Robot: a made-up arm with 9 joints. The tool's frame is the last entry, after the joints. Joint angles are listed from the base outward. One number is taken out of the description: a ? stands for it. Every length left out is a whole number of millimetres.
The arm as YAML. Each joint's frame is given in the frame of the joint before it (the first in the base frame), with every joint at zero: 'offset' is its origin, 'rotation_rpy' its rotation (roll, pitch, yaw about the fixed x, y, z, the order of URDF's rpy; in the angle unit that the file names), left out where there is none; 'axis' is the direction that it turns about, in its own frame. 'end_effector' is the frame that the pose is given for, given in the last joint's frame.
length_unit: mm
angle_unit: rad
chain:
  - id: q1
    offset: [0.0, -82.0, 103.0]
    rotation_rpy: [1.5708, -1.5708, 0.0]
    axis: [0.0, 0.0, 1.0]
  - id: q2
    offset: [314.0, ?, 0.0]
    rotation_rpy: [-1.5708, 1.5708, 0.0]
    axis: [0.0, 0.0, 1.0]
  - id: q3
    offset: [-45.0, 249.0, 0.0]
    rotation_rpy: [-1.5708, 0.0, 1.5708]
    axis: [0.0, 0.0, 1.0]
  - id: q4
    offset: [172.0, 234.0, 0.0]
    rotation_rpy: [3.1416, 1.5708, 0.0]
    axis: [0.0, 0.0, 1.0]
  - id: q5
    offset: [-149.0, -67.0, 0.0]
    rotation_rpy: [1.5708, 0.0, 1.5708]
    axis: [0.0, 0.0, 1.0]
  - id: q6
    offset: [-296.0, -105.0, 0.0]
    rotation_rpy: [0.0, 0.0, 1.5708]
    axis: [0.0, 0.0, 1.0]
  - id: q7
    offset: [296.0, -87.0, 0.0]
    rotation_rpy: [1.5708, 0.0, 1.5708]
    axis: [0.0, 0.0, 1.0]
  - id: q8
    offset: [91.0, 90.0, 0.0]
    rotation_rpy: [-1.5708, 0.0, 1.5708]
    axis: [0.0, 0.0, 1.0]
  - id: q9
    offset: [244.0, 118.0, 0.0]
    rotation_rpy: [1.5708, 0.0, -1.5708]
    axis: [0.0, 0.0, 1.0]
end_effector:
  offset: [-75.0, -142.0, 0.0]
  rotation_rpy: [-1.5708, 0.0, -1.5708]
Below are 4 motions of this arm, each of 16 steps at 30 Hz.
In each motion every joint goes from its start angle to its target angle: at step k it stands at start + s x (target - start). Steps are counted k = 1, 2, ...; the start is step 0. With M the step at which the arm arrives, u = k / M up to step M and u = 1 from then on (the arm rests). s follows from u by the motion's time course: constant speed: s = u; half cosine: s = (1 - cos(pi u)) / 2; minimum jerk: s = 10 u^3 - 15 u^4 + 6 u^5.
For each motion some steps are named. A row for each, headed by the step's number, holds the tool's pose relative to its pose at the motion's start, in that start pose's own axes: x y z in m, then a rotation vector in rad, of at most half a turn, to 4 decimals.
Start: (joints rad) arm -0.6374 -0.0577 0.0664 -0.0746 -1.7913 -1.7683 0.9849 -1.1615 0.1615
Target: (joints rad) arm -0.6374 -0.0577 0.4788 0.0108 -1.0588 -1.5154 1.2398 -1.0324 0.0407
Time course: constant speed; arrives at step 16
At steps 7, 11, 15, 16:
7: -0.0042 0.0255 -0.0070 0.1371 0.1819 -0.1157
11: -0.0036 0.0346 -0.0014 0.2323 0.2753 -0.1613
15: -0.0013 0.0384 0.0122 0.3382 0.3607 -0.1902
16: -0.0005 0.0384 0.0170 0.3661 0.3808 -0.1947

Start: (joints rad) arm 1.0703 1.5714 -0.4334 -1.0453 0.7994 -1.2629 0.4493 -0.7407 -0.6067
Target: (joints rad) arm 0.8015 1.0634 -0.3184 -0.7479 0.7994 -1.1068 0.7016 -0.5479 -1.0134
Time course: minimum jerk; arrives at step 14
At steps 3, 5, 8, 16:
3: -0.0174 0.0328 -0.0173 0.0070 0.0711 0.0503
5: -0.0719 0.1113 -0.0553 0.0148 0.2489 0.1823
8: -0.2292 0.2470 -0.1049 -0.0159 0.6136 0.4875
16: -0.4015 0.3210 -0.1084 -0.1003 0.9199 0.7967

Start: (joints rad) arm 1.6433 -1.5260 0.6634 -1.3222 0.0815 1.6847 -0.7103 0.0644 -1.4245
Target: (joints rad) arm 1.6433 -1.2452 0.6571 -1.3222 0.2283 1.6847 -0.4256 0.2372 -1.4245
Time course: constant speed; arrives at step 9
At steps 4, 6, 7, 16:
4: -0.0172 -0.0239 -0.0622 -0.0916 -0.0731 -0.1014
6: -0.0242 -0.0371 -0.0919 -0.1342 -0.1094 -0.1545
7: -0.0274 -0.0441 -0.1065 -0.1548 -0.1274 -0.1815
16: -0.0332 -0.0584 -0.1350 -0.1943 -0.1630 -0.2365

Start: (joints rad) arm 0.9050 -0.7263 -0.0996 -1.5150 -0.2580 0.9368 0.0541 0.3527 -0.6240
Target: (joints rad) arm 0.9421 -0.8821 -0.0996 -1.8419 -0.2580 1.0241 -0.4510 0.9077 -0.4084
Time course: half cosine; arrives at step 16
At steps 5, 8, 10, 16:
5: 0.0519 -0.0666 -0.0408 0.0051 0.0642 -0.1447
8: 0.0964 -0.1517 -0.1130 -0.0171 0.1730 -0.3097
10: 0.1117 -0.2088 -0.1734 -0.0497 0.2647 -0.4092
16: 0.1082 -0.2936 -0.2810 -0.1284 0.4376 -0.5387

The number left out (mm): 29.0
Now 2 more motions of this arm.
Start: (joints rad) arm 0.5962 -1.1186 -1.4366 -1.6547 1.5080 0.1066 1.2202 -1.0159 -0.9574
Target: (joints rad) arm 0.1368 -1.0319 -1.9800 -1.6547 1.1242 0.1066 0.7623 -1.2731 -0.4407
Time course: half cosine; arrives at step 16
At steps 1, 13, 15, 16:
1: -0.0006 -0.0006 0.0040 0.0054 -0.0159 -0.0006
13: -0.2878 -0.2110 0.2776 0.4950 -1.4701 -0.2961
15: -0.3250 -0.2363 0.2790 0.5266 -1.5823 -0.3468
16: -0.3299 -0.2395 0.2789 0.5305 -1.5967 -0.3537

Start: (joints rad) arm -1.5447 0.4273 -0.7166 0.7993 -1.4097 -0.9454 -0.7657 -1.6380 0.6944
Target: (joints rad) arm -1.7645 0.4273 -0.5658 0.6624 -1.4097 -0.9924 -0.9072 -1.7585 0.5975
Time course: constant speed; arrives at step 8
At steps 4, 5, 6, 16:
4: 0.0158 0.0012 0.0106 0.0338 0.0045 -0.0150
5: 0.0197 0.0017 0.0138 0.0432 0.0056 -0.0183
6: 0.0234 0.0023 0.0172 0.0530 0.0067 -0.0215
16: 0.0309 0.0036 0.0246 0.0736 0.0090 -0.0271

